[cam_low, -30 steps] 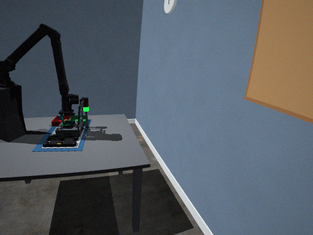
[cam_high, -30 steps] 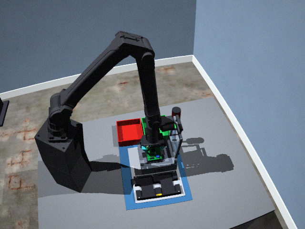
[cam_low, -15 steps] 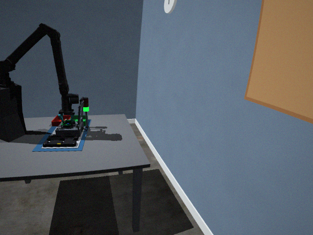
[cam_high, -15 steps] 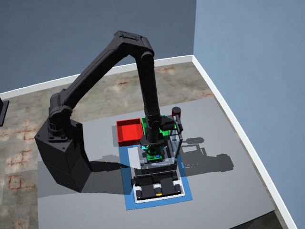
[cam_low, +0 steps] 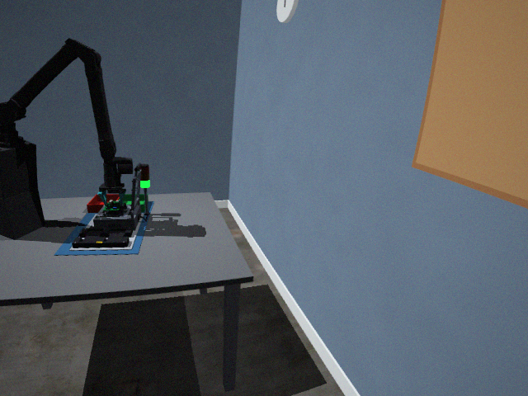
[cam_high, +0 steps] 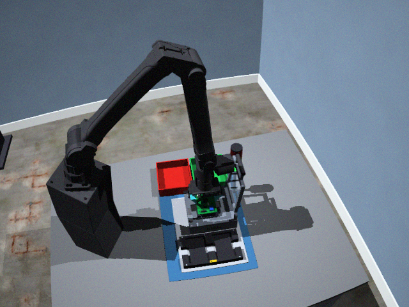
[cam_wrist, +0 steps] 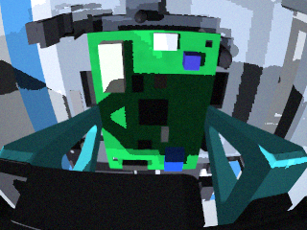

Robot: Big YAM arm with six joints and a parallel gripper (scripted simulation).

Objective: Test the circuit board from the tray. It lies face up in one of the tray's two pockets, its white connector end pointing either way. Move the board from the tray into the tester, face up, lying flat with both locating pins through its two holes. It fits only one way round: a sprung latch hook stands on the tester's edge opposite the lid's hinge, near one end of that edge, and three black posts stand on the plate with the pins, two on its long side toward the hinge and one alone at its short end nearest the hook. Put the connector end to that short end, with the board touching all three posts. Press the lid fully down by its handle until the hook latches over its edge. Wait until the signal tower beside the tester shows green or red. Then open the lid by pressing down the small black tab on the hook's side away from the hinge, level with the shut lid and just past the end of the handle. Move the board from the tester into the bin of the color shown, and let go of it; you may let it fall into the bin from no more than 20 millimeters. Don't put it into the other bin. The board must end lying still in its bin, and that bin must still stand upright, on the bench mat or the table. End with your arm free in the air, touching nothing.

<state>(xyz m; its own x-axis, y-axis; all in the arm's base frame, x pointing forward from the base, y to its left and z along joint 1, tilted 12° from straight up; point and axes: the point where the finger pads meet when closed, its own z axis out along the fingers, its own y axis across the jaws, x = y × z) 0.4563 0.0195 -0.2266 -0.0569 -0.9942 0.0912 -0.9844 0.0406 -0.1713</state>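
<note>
The black latch hook lies 6 cm to the left of my hand, 6 cm behind it and 1 cm below it. Also, from my hand: green circuit board: right at my hand; then clear lid: 11 cm ahead, 9 cm above; then green bin: 20 cm to the left, 8 cm below, 6 cm ahead.
</note>
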